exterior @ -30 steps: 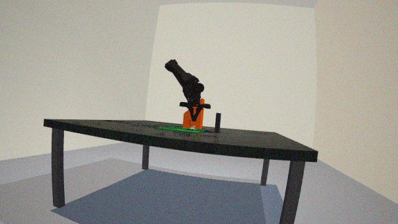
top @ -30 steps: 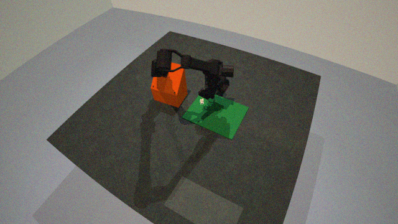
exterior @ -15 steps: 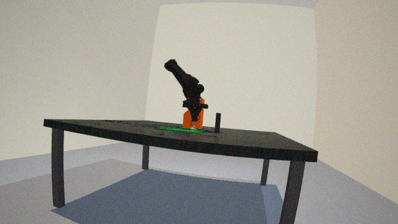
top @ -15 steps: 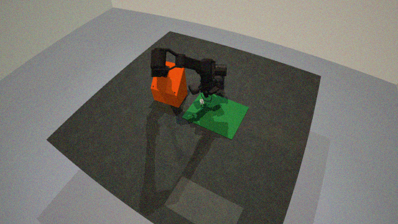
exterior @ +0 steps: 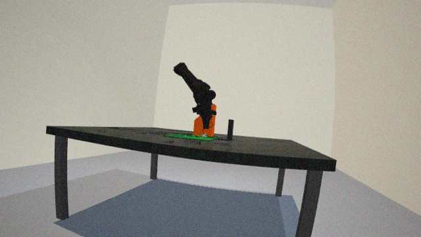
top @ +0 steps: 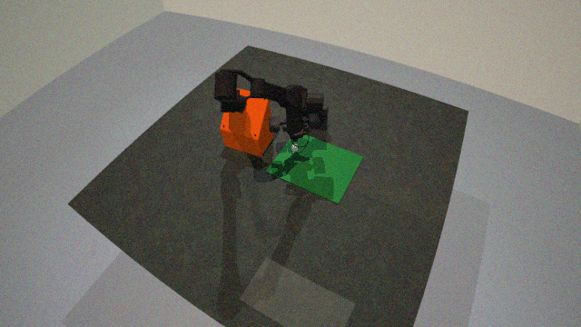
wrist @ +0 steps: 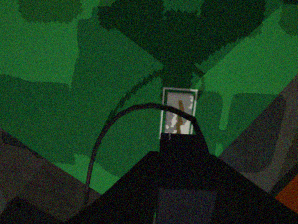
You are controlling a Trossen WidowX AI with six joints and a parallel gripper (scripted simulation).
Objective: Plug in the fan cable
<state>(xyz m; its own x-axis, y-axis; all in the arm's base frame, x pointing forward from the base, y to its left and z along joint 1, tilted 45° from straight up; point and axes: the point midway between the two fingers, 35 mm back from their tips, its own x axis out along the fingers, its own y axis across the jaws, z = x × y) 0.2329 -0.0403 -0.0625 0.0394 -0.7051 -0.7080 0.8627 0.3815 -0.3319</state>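
The green board lies 10 cm ahead of my gripper tip, 4 cm to the right of it and 8 cm below it. From my gripper tip the other things lie so: dark fan plug 1 cm to the left, 1 cm above; dark square fan 1 cm ahead, 15 cm to the left.
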